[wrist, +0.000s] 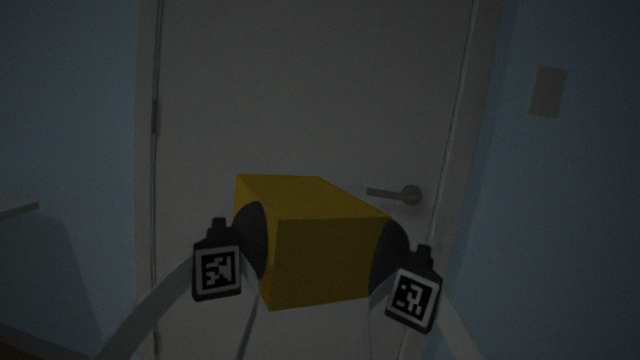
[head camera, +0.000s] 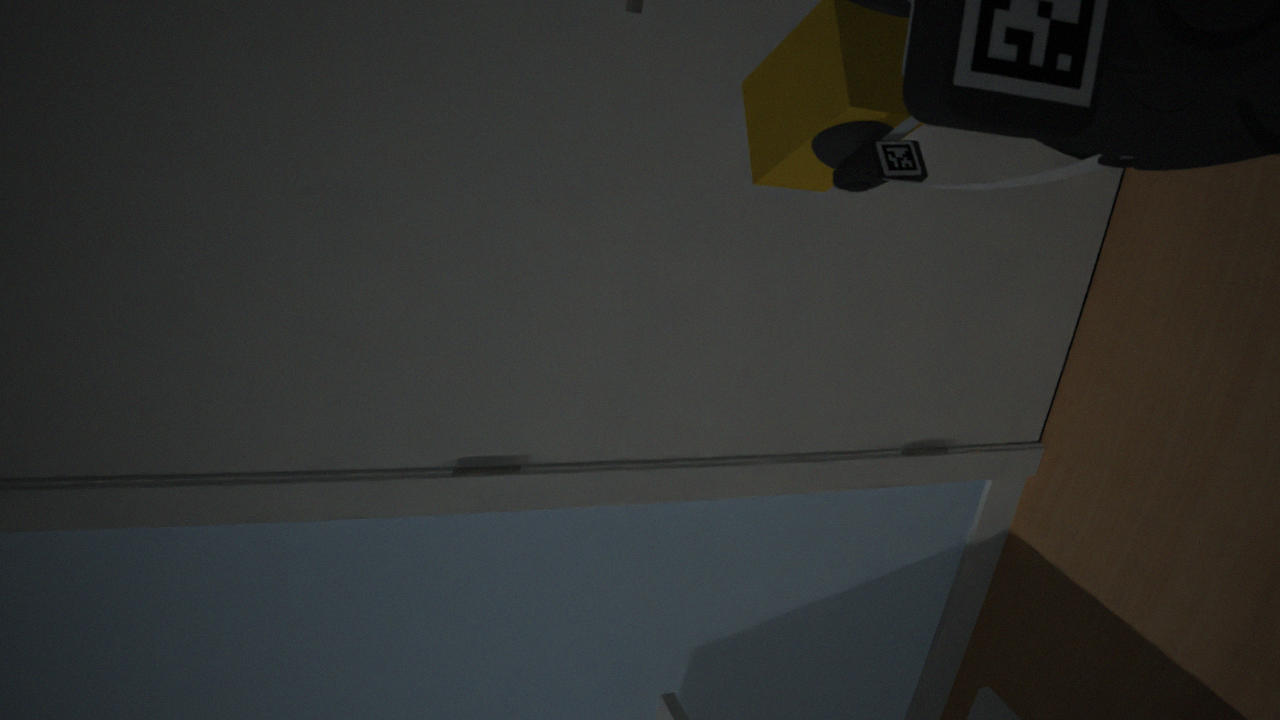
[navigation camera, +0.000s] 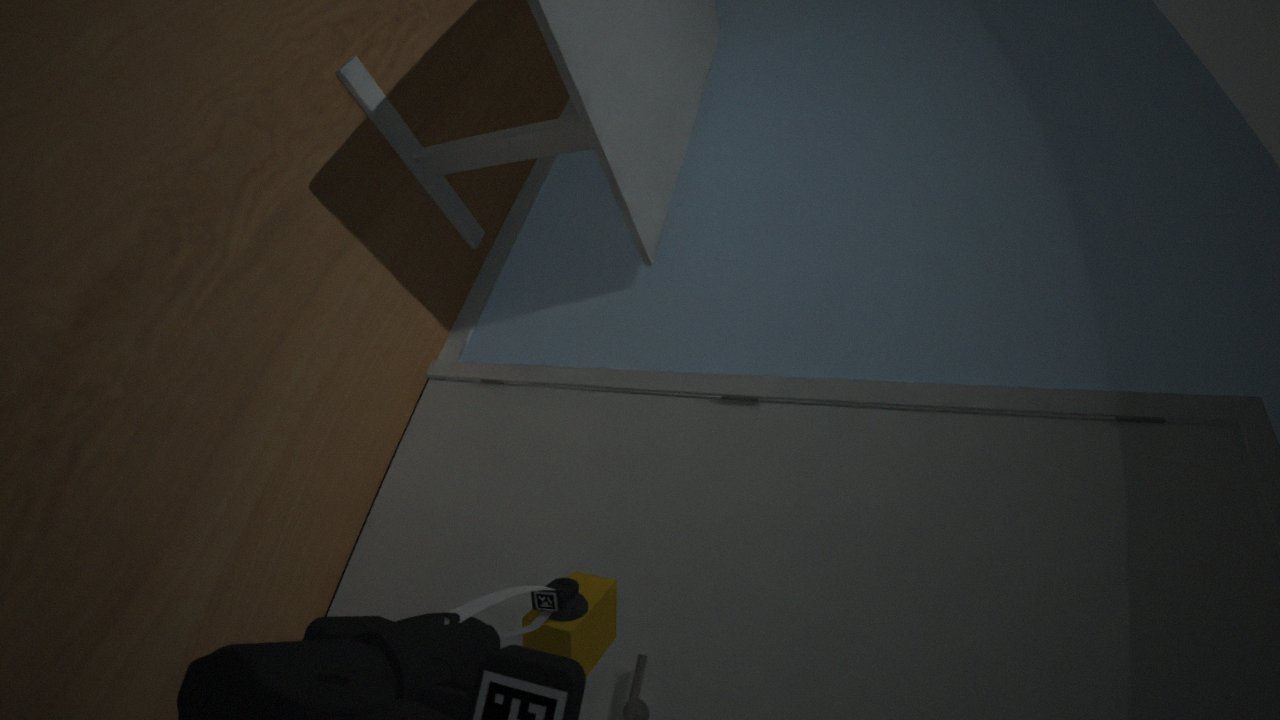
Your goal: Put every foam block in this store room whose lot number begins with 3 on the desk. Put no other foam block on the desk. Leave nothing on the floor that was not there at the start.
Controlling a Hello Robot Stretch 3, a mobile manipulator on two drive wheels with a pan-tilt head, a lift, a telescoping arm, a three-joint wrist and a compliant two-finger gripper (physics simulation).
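Frame: origin at the robot's base, x ahead, y left, z up, level; millimetres.
Seen in the pictures: gripper, fingertip midpoint: [head camera: 844, 73] [navigation camera: 564, 645].
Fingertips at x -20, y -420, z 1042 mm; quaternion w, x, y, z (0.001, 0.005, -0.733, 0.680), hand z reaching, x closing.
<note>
Offsets run from my fingertips to a thing's top centre. "spot": to the spot under its first point. Level surfaces: height alone.
A yellow foam block @(dx +13, dy -11, dz +23 mm) [head camera: 792, 102] [navigation camera: 597, 626] [wrist: 305, 196] is held in the air in front of a door, its near face tilted slightly in the wrist view. My gripper [head camera: 866, 76] [navigation camera: 550, 637] [wrist: 319, 238] is shut on it, with one dark round fingertip pad against each side. No lot number shows on the block's visible faces. A pale table top on a T-shaped leg, which looks like the desk @(dz -321 mm) [navigation camera: 644, 116] [wrist: 16, 206], stands by the blue wall, away from the gripper. A corner of it [head camera: 669, 705] shows at the bottom of the head camera view.
The pale door [head camera: 447, 268] [navigation camera: 850, 537] [wrist: 300, 90] is behind the block, with its lever handle @(spot: dx -147, dy -586, dz -115 mm) [navigation camera: 636, 685] [wrist: 395, 194] to the right in the wrist view. A switch plate [wrist: 548, 91] is on the blue wall. The wood floor @(dz -1041 mm) [head camera: 1181, 313] [navigation camera: 179, 313] runs beside the door.
</note>
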